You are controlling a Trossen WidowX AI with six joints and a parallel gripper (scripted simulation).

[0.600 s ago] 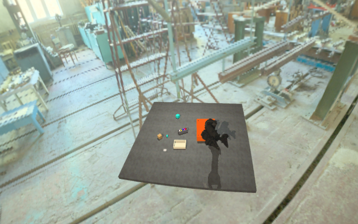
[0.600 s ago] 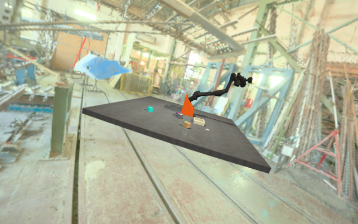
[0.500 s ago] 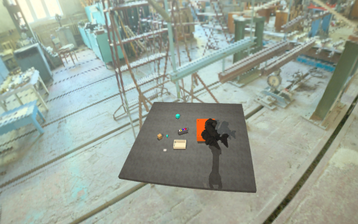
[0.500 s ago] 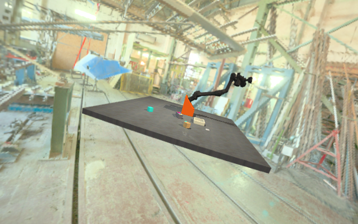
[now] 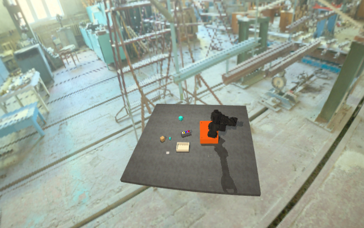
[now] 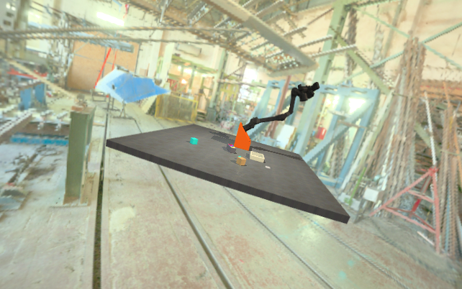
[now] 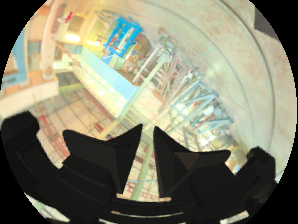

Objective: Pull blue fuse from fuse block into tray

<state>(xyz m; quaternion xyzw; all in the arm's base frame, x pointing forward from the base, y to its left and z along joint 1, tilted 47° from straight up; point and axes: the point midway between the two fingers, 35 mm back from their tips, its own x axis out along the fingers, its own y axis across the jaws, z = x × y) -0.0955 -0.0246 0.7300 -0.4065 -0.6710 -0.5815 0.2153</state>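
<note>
Now: the blue fuse 65 cm below my gripper tip, 58 cm to the right of it and 45 cm ahead of it. From my gripper tip the other things lie so: beige tray 68 cm below, 45 cm ahead, 37 cm to the right; then small teal cube 67 cm below, 62 cm ahead, 49 cm to the right; then tan cube 70 cm ahead, 66 cm below, 47 cm to the right.
</note>
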